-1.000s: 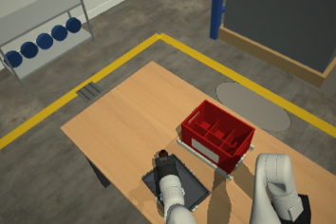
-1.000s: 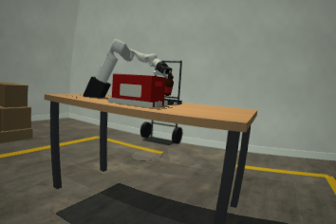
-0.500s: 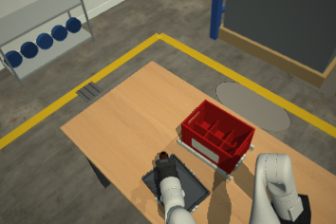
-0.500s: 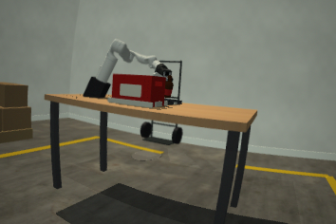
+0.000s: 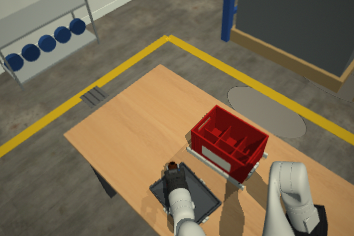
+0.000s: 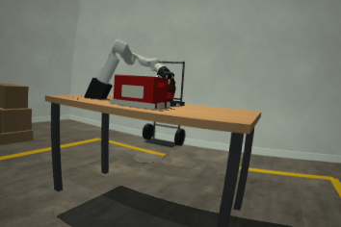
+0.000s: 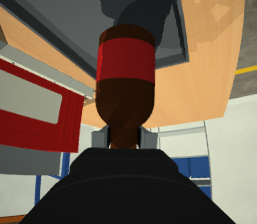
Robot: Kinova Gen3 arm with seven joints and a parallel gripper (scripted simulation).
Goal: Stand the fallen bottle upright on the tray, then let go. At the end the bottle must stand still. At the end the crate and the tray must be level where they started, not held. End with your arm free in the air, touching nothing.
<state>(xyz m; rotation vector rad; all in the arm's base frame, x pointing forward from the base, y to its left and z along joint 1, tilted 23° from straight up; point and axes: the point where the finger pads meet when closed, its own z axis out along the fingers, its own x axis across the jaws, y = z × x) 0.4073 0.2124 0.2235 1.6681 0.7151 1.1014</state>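
Right now the bottle is 1 cm behind my hand, 1 cm to the left of it and 5 cm below it. Also, from my hand: tray (6 cm behind, 14 cm below); then red crate (2 cm behind, 28 cm to the right, 7 cm below).
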